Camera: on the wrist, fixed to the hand. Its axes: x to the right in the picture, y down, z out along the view.
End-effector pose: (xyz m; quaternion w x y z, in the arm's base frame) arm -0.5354 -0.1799 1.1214 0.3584 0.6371 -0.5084 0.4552
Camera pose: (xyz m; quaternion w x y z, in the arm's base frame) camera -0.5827 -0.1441 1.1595 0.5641 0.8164 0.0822 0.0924
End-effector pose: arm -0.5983 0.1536 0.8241 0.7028 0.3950 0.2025 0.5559
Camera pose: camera -0.6556 0.1945 0.8231 0.8843 0.1559 0.4315 -0.0863
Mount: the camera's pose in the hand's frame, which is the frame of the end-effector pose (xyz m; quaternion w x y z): 0.0212 0.0377 -0.0556 0.7225 0.0176 0.0035 -0.6911
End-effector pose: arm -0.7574 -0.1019 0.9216 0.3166 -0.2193 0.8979 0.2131
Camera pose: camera -0.8187 -0.1057 0.9562 0.3768 -0.7742 0.5021 -0.0814
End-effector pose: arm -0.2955 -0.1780 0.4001 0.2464 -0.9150 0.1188 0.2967
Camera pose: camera -0.2654 -0.2406 0.4121 0.3988 -0.7399 -0.5404 0.0388
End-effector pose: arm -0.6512 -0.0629 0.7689 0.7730 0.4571 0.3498 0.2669
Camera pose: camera -0.6853 -0.0019 0.7775 0.7337 0.1012 0.5760 -0.3459
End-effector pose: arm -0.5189 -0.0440 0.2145 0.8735 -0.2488 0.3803 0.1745
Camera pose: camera -0.5559 -0.0424 0.1546 0.7548 -0.4278 0.1090 -0.4852
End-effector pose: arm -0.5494 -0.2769 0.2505 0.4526 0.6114 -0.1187 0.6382
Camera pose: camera -0.6107 -0.2497 0.2720 0.7577 0.5295 0.3496 0.1525
